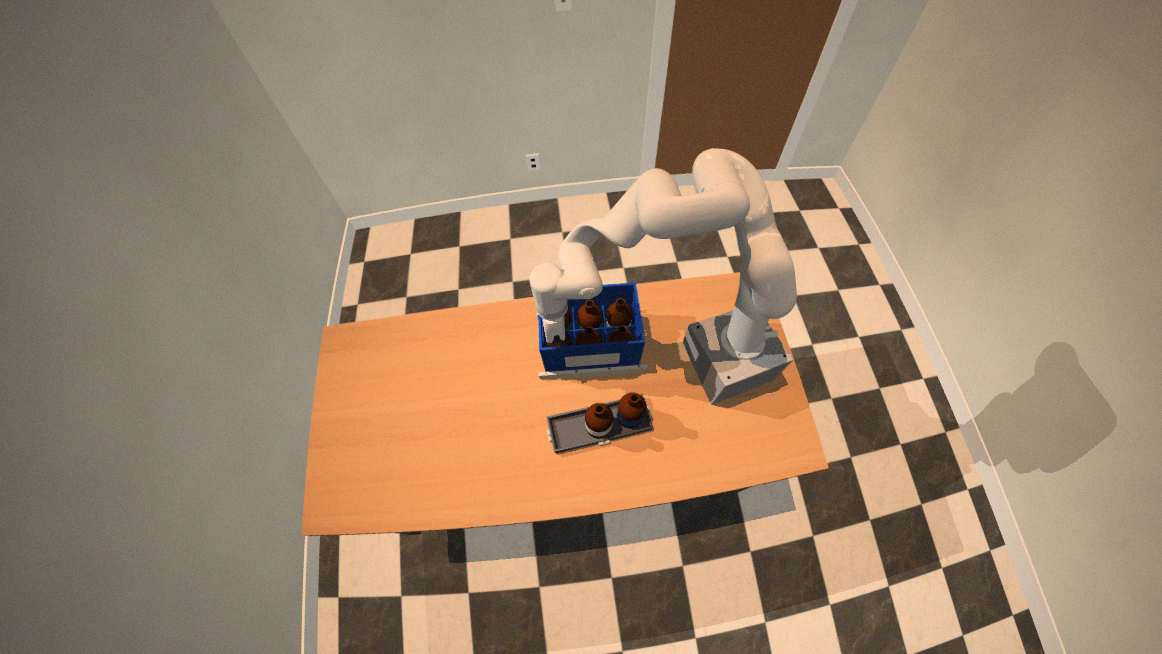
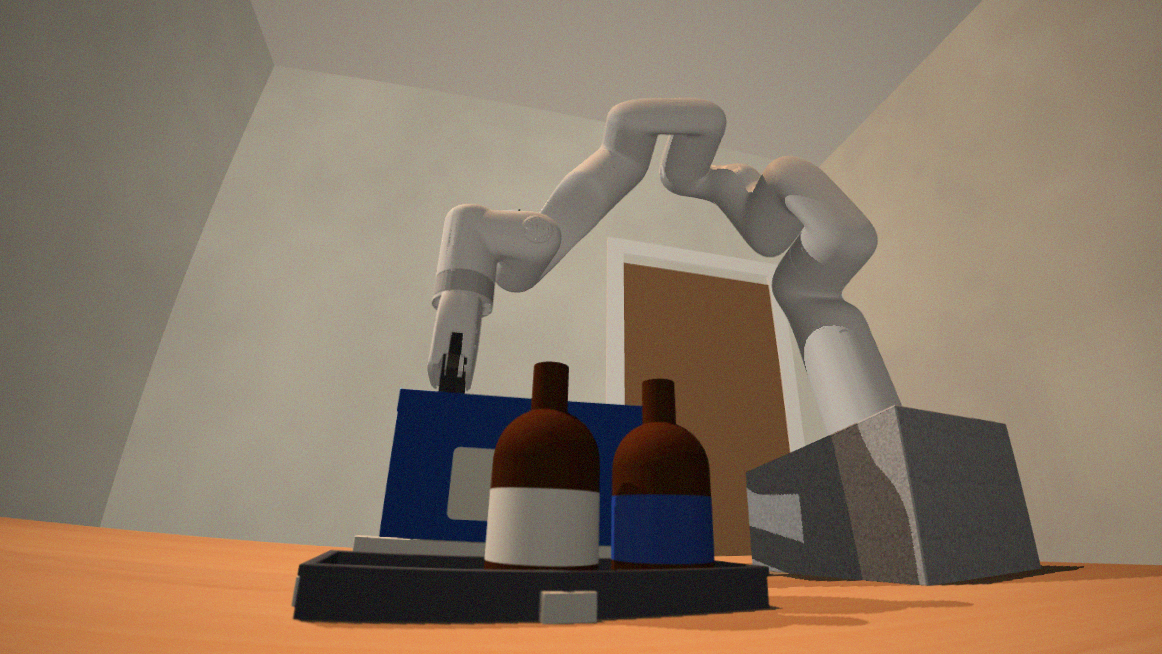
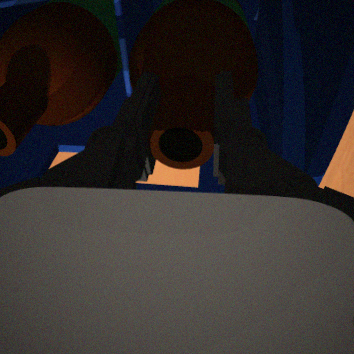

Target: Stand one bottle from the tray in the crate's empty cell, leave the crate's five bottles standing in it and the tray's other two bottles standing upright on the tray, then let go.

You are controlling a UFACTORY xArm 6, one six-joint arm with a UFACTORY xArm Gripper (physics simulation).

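Places are measured from the arm's base along level axes (x ahead, y right, z down), in centimetres.
Where they show: gripper, fingertip midpoint: (image 1: 558, 338) (image 3: 187, 98); arm's base, link origin: (image 1: 742, 341) (image 2: 874, 449).
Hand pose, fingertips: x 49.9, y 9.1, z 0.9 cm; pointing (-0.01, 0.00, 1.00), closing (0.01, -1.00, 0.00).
Each offset is from my fingertips to the centre of the thing. "pt": to the spot under its first point. Level surfaces: height alone.
My gripper (image 1: 557, 342) (image 2: 452, 388) (image 3: 187, 98) is shut on the neck of a brown bottle {dy +0.0, dx +0.0, dz +4.2 cm} (image 3: 195, 42), at the front left cell of the blue crate {dy +3.4, dx -9.1, dz +4.0 cm} (image 1: 553, 358) (image 2: 422, 463). The crate wall hides how deep that bottle is. Other brown bottles stand in the crate, among them two in the back row {pt dy +5.6, dx -9.4, dz +0.2 cm} (image 1: 589, 316) (image 1: 619, 314); the arm partly covers the back left one. Another crate bottle {dy +8.7, dx -0.8, dz +4.2 cm} (image 3: 82, 85) is beside the held one. A white-label bottle {dy -22.3, dx -7.7, dz +4.5 cm} (image 1: 599, 419) (image 2: 543, 524) and a blue-label bottle {dy -20.8, dx -16.7, dz +4.5 cm} (image 1: 631, 408) (image 2: 662, 528) stand upright on the dark tray {dy -22.0, dx -7.9, dz +11.5 cm} (image 1: 567, 434) (image 2: 422, 594).
The tray lies in front of the crate on the wooden table {dz +12.7 cm} (image 1: 422, 422) (image 2: 162, 584). The robot's grey base (image 1: 715, 373) (image 2: 967, 495) stands right of the crate. A pale strip {pt dy -6.4, dx +0.6, dz +10.2 cm} (image 1: 561, 374) (image 2: 386, 544) runs along the crate's front foot.
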